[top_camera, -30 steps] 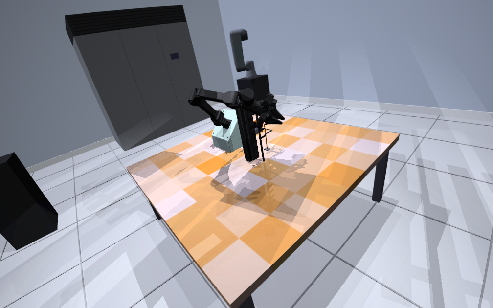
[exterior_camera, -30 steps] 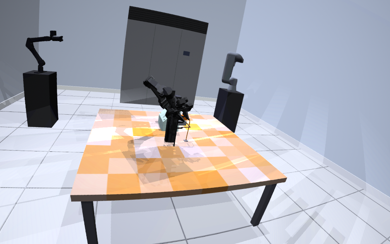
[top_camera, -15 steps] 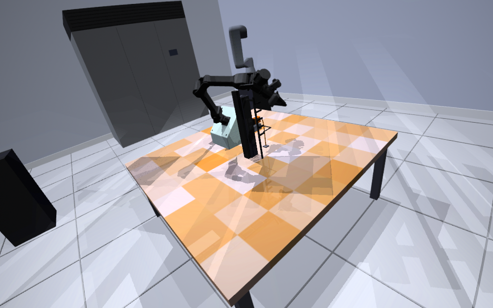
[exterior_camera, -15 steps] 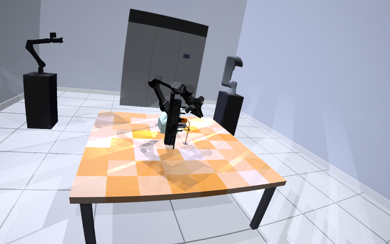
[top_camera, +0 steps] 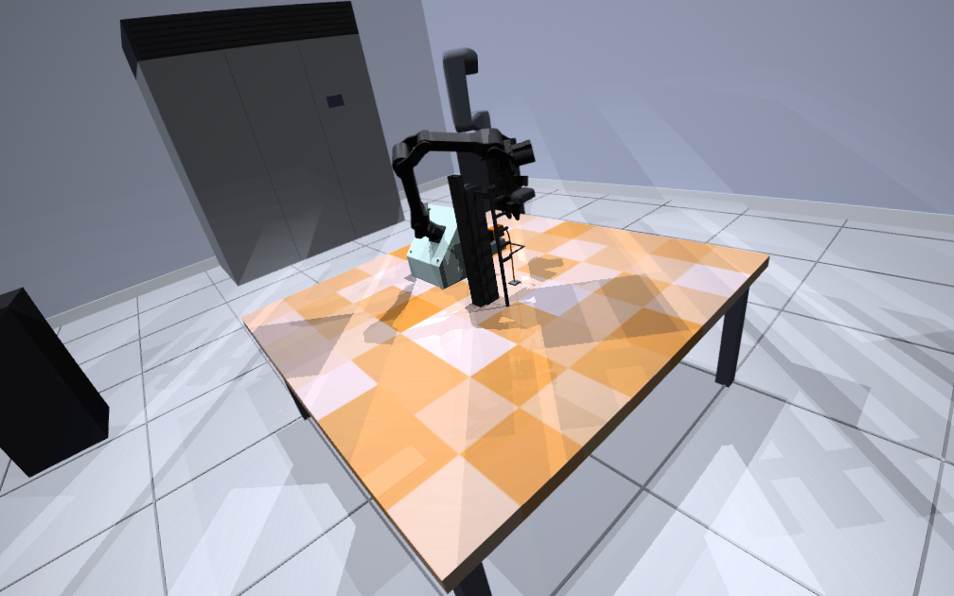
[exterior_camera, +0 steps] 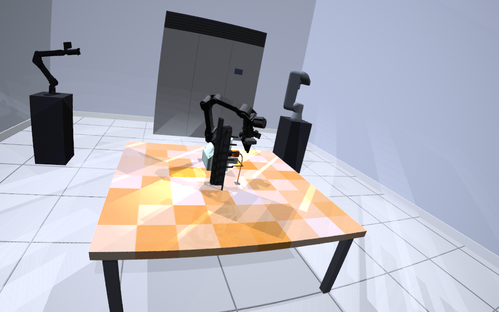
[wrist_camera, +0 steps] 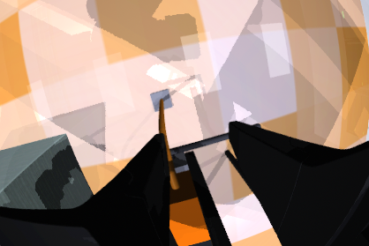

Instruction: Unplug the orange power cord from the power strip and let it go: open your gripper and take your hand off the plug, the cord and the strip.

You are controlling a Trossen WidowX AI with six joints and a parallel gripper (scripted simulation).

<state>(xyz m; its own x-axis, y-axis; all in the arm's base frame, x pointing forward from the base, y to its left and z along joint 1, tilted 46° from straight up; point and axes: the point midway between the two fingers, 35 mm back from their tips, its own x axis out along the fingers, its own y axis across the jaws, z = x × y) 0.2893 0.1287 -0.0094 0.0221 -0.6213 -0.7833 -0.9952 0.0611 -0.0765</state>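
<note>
The orange plug is 1 cm behind my gripper tip, 8 cm to the right of it and 1 cm below it.
</note>
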